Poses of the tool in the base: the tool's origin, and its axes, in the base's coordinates. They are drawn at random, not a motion.
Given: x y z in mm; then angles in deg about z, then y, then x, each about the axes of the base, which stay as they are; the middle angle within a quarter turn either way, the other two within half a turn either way.
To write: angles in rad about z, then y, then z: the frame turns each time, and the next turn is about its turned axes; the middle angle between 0 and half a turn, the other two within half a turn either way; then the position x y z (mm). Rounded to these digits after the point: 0 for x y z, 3 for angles.
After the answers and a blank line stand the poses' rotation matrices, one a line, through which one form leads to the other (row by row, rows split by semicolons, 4 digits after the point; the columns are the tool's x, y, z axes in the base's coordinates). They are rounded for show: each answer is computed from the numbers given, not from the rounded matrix.
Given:
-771, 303, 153, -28.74, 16.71, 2.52
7, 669, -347, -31.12, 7.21, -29.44
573, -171, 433, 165.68, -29.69, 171.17
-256, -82, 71, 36.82, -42.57, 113.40
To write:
-0.145, 0.295, -0.350, -771, 303, 153
1.319, 0.528, -1.895, 7, 669, -347
-2.879, 2.603, -3.088, 573, -171, 433
-2.357, 1.868, 1.929, -256, -82, 71

0.8398 0.4605 0.2875; -0.4693 0.8820 -0.0421; -0.2730 -0.0996 0.9568
0.8493 0.5127 0.1255; -0.5029 0.7137 0.4876; 0.1605 -0.4773 0.8640
-0.8417 -0.2149 -0.4953; -0.1707 0.9763 -0.1334; 0.5122 -0.0277 -0.8584
0.5895 -0.4414 -0.6765; -0.7350 0.0542 -0.6759; 0.3349 0.8957 -0.2925

